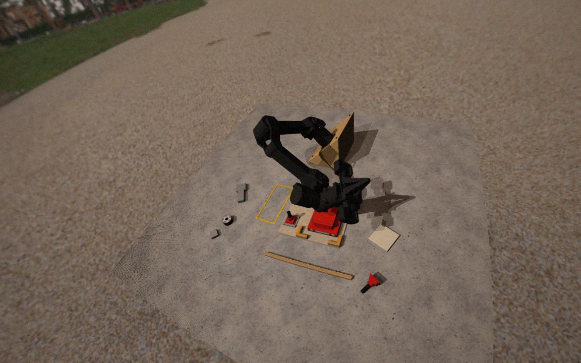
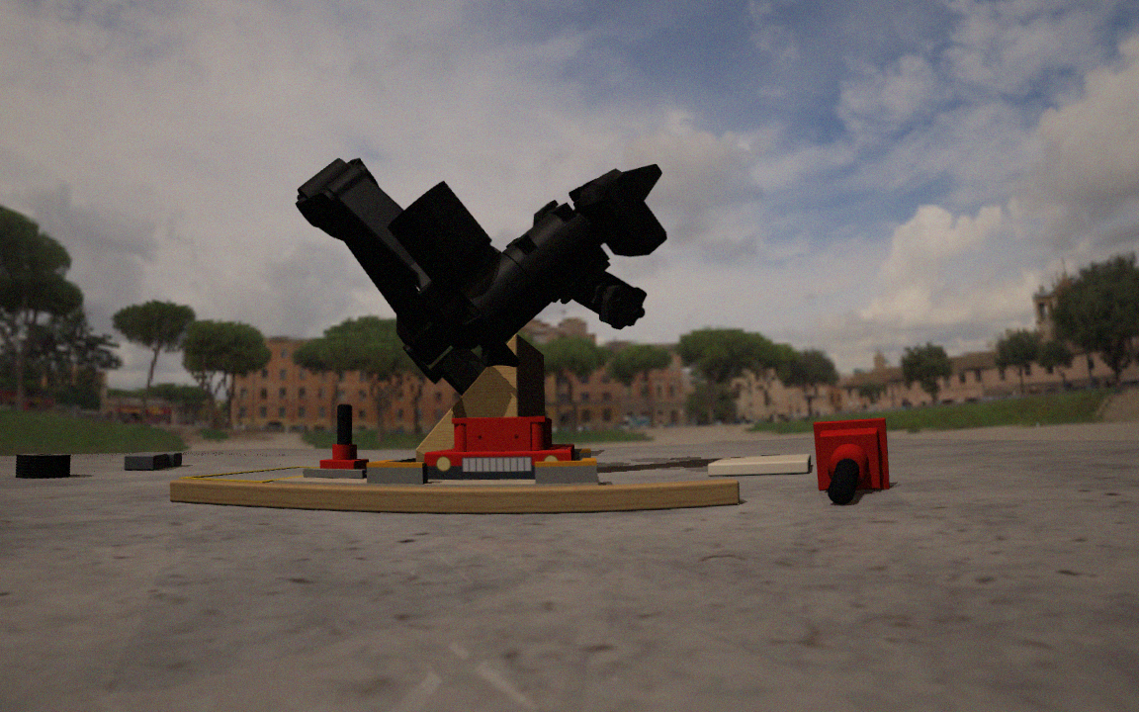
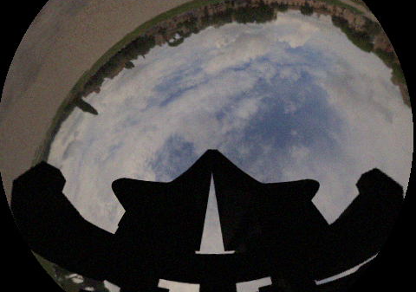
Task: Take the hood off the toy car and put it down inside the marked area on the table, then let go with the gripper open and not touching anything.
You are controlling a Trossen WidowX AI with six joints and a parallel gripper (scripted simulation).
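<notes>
My gripper tip is 1 cm short of the hood, 14 cm to the left of it and 22 cm above it. Round my gripper tip: wooden strip 20 cm ahead, 12 cm to the right, 26 cm below; then wheel 17 cm ahead, 49 cm to the right, 25 cm below; then cream tile 7 cm to the left, 26 cm below.
</notes>
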